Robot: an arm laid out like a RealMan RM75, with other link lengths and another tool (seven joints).
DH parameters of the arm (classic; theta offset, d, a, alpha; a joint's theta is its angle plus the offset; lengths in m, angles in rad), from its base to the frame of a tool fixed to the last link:
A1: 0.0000 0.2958 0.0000 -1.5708
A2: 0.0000 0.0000 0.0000 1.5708
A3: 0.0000 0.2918 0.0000 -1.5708
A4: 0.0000 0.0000 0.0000 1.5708
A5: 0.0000 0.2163 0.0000 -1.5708
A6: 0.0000 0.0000 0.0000 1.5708
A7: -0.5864 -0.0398 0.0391 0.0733
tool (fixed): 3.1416 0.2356 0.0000 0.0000
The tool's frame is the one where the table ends.
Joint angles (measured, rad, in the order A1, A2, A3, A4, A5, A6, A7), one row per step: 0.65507, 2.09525, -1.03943, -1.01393, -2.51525, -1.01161, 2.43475; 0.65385, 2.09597, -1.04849, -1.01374, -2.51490, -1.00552, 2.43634; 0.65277, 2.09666, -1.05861, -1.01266, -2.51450, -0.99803, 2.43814; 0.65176, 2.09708, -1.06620, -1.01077, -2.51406, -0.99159, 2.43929; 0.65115, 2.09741, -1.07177, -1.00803, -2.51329, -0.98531, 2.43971; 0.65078, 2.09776, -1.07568, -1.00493, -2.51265, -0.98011, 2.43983; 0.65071, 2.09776, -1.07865, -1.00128, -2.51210, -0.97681, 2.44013; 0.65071, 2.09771, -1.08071, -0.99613, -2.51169, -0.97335, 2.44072; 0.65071, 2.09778, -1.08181, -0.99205, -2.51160, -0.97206, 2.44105; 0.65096, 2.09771, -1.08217, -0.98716, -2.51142, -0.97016, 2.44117; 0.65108, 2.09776, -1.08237, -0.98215, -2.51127, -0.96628, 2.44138; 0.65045, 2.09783, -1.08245, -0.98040, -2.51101, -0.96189, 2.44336; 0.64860, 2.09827, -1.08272, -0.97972, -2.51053, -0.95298, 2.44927
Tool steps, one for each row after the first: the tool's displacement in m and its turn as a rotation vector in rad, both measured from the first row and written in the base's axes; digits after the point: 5 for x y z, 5 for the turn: -0.00058, 0.00013, -0.00130, -0.00047, -0.00353, 0.00335; -0.00116, 0.00035, -0.00282, -0.00081, -0.00746, 0.00689; -0.00125, 0.00042, -0.00406, -0.00096, -0.01040, 0.00891; -0.00116, 0.00056, -0.00512, -0.00051, -0.01233, 0.01023; -0.00089, 0.00059, -0.00611, -0.00029, -0.01355, 0.01065; -0.00041, 0.00041, -0.00709, -0.00136, -0.01429, 0.00990; 0.00052, 0.00006, -0.00819, -0.00253, -0.01442, 0.00742; 0.00134, -0.00045, -0.00919, -0.00462, -0.01434, 0.00493; 0.00232, -0.00087, -0.01008, -0.00608, -0.01400, 0.00201; 0.00336, -0.00107, -0.01081, -0.00565, -0.01366, -0.00082; 0.00398, -0.00096, -0.01078, -0.00211, -0.01248, -0.00322; 0.00478, -0.00056, -0.01031, 0.00711, -0.00912, -0.00787
